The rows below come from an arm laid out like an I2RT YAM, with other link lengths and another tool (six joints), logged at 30 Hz.
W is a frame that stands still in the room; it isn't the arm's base.
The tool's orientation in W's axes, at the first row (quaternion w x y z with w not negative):
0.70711 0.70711 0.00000 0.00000
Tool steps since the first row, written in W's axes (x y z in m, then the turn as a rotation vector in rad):
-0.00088 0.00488 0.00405 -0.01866 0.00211 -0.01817
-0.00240 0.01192 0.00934 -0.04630 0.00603 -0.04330
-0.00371 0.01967 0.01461 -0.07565 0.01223 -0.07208
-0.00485 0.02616 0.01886 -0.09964 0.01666 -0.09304
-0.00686 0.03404 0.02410 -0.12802 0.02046 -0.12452
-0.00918 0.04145 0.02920 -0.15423 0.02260 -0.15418
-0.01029 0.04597 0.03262 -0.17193 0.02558 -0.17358
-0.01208 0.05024 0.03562 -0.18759 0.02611 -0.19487
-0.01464 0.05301 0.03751 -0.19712 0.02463 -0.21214
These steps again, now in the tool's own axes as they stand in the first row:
-0.00088 0.00405 -0.00488 -0.01866 -0.01817 -0.00211
-0.00240 0.00934 -0.01192 -0.04630 -0.04330 -0.00603
-0.00371 0.01461 -0.01967 -0.07565 -0.07208 -0.01223
-0.00485 0.01886 -0.02616 -0.09964 -0.09304 -0.01666
-0.00686 0.02410 -0.03404 -0.12802 -0.12452 -0.02046
-0.00918 0.02920 -0.04145 -0.15423 -0.15418 -0.02260
-0.01029 0.03262 -0.04597 -0.17193 -0.17358 -0.02558
-0.01208 0.03562 -0.05024 -0.18759 -0.19487 -0.02611
-0.01464 0.03751 -0.05301 -0.19712 -0.21214 -0.02463

